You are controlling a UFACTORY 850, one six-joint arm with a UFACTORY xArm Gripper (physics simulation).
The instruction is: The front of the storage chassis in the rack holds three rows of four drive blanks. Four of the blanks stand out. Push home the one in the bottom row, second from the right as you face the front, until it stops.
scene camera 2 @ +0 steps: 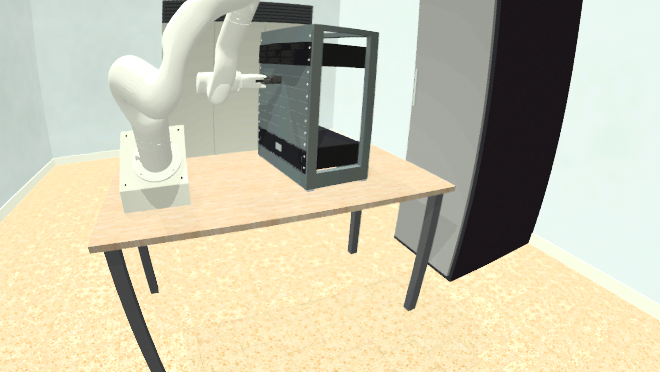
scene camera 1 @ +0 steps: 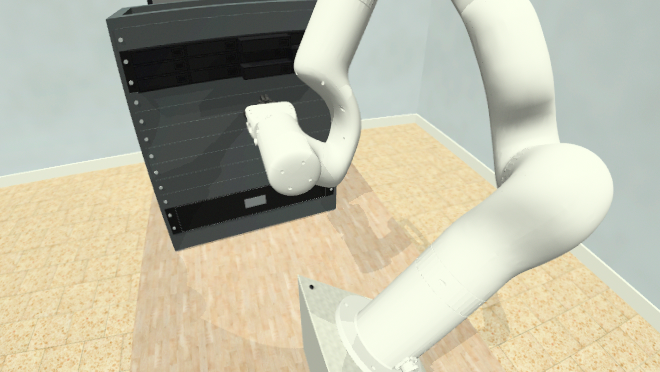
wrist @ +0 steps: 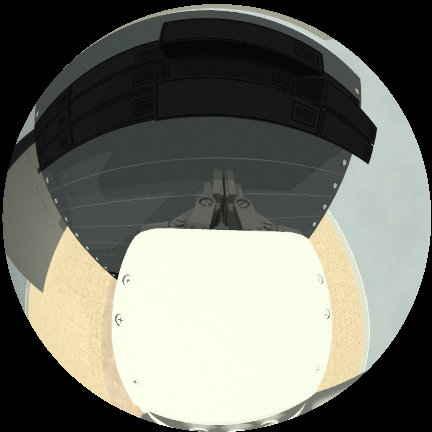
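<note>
The black storage chassis [scene camera 1: 155,67] [scene camera 2: 285,54] [wrist: 102,106] sits high in the grey rack [scene camera 1: 255,220] [scene camera 2: 313,107] [wrist: 210,137]. The bottom-row blank [scene camera 1: 268,70] [wrist: 225,99], second from the right, stands out from the front. The top-row blank [scene camera 1: 265,44] [wrist: 235,37] above it also stands out; the middle one between them sits further back. In the right column, the middle blank [wrist: 351,118] and bottom blank [wrist: 345,136] appear to stand out. My gripper [scene camera 1: 265,97] [scene camera 2: 280,79] [wrist: 221,182] is shut and empty, below the bottom row in front of the grey panels; any gap to them is unclear.
A black unit [scene camera 1: 215,213] [scene camera 2: 337,152] with a light label sits at the rack's bottom. The rack stands on the wooden table [scene camera 1: 225,280] [scene camera 2: 225,200]. A tall cabinet [scene camera 2: 450,125] stands behind the table. My arm hides the rack's right side in scene camera 1.
</note>
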